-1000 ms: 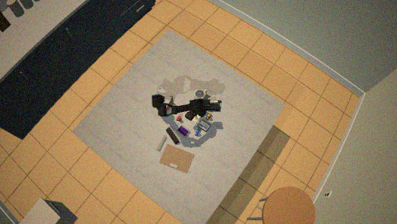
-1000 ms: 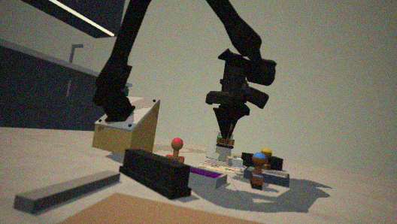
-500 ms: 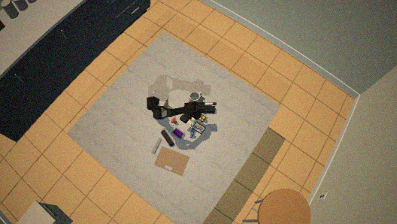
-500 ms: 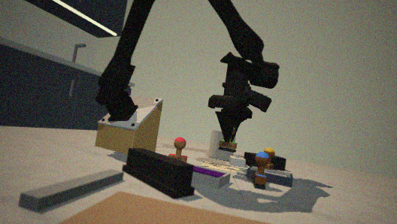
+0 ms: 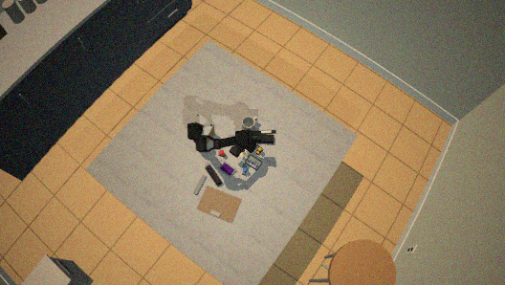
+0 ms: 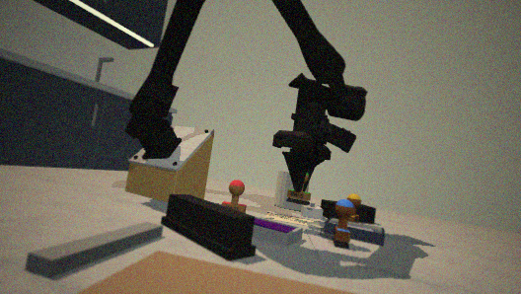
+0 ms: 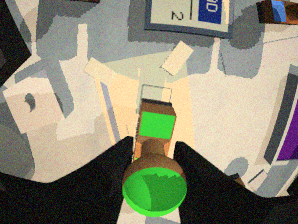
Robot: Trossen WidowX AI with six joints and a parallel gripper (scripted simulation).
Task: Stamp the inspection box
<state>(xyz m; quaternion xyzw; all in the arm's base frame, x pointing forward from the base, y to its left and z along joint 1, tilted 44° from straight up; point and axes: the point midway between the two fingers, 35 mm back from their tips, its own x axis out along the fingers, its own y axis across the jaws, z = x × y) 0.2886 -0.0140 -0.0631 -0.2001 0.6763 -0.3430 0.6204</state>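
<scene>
The cream card lies 1 cm behind my gripper tip and 6 cm below it. The rest, counted from my gripper tip: red stamp 10 cm behind, 8 cm to the right, 4 cm below; green-knobbed stamp right at my gripper tip; yellow stamp 10 cm ahead, 5 cm to the left, 3 cm below.
</scene>
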